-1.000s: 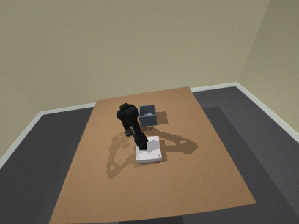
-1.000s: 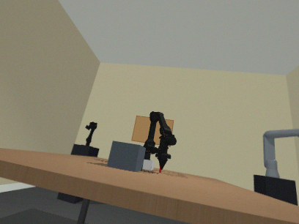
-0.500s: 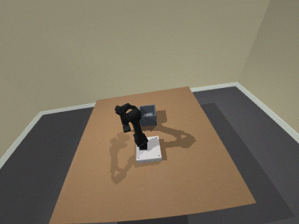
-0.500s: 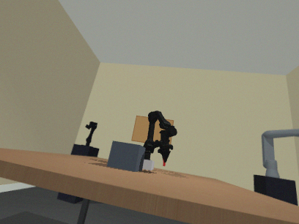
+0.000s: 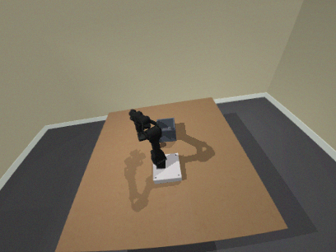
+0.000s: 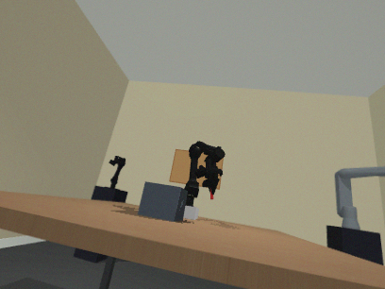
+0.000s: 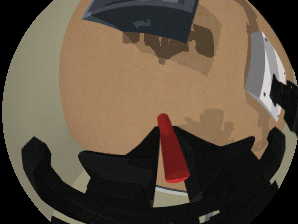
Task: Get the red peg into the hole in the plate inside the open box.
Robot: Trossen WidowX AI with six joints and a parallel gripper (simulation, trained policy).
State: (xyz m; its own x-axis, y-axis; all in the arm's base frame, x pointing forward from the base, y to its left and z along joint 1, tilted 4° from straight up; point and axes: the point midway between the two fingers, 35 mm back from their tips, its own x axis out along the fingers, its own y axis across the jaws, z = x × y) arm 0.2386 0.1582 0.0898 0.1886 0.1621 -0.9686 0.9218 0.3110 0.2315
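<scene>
My gripper tip is 100 mm short of the light grey plate, 200 mm to the left of it and 90 mm above it. The rest, counted from my gripper tip: red peg (10 mm to the right, 20 mm above).
</scene>
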